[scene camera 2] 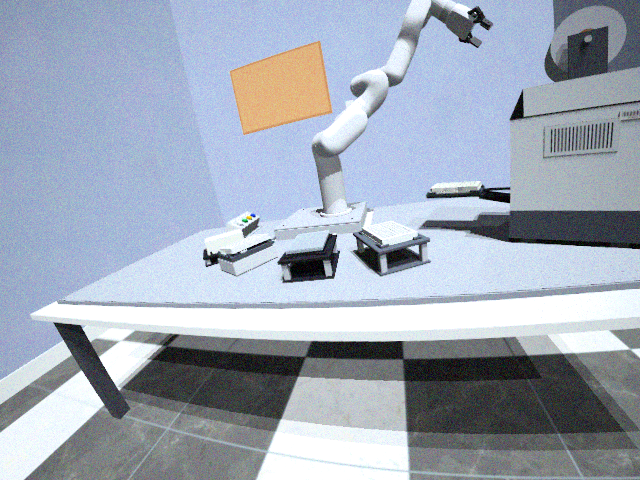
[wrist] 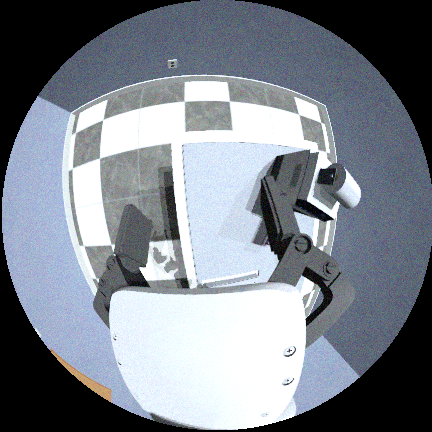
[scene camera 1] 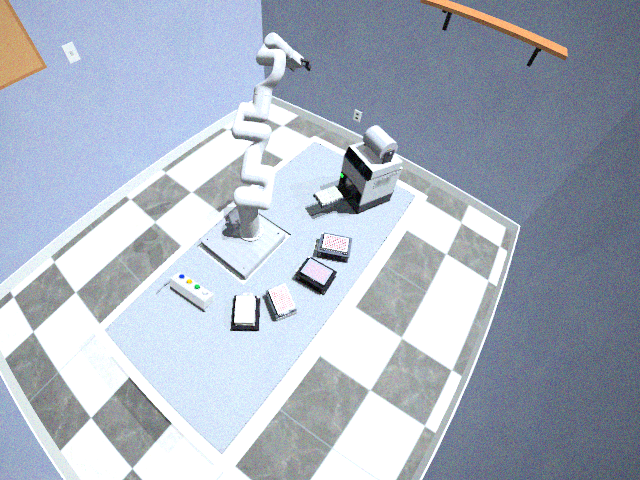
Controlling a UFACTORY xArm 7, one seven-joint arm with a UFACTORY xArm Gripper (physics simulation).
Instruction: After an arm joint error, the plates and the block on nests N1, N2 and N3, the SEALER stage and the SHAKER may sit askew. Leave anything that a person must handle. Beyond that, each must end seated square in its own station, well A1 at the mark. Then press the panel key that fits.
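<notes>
My gripper (scene camera 1: 308, 64) (scene camera 2: 481, 33) (wrist: 195, 201) is open and empty, high above the table. A red-dotted plate (scene camera 1: 334, 242) (scene camera 2: 390, 232) lies on a raised grey stand. A pink-topped plate (scene camera 1: 316, 271) (scene camera 2: 308, 242) lies on a black stand, tilted in the second scene view. Another red-dotted plate (scene camera 1: 281, 300) lies on a low pale base (scene camera 2: 248, 262). A white piece (scene camera 1: 246, 310) (scene camera 2: 223, 240) sits on a black base. A pale plate (scene camera 1: 329, 195) (scene camera 2: 457, 187) rests on the stage outside the large machine (scene camera 1: 379, 178) (scene camera 2: 568, 180). Station labels and A1 marks are unreadable.
The key panel (scene camera 1: 190, 291) (scene camera 2: 243, 222) has blue, yellow, green and white keys and stands beside the arm's base plate (scene camera 1: 222, 250) (scene camera 2: 310, 224). A cylinder (scene camera 1: 379, 142) (wrist: 346, 186) sits on top of the machine. An orange wall board (scene camera 2: 281, 87) hangs behind the arm.
</notes>
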